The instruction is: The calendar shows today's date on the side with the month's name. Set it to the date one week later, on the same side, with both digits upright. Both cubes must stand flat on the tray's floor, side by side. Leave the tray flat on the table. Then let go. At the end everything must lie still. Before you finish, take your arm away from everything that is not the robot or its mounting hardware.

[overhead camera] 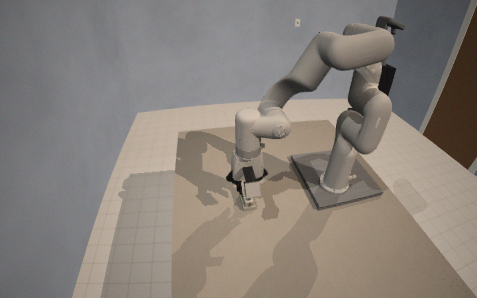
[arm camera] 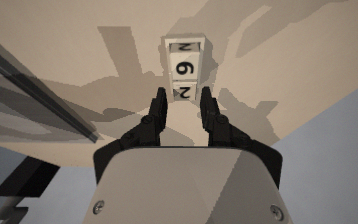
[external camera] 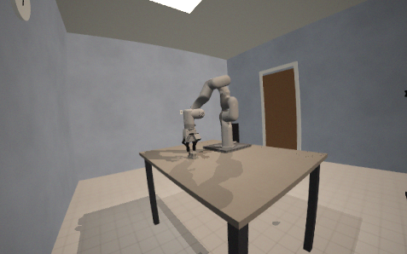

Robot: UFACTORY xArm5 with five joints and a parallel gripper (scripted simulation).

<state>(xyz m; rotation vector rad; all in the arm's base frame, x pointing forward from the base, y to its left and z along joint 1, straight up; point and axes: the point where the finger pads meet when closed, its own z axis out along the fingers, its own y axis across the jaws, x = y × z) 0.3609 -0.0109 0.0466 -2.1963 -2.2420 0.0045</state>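
Right now the calendar tray is 2 cm to the left of my hand and 6 cm below it.
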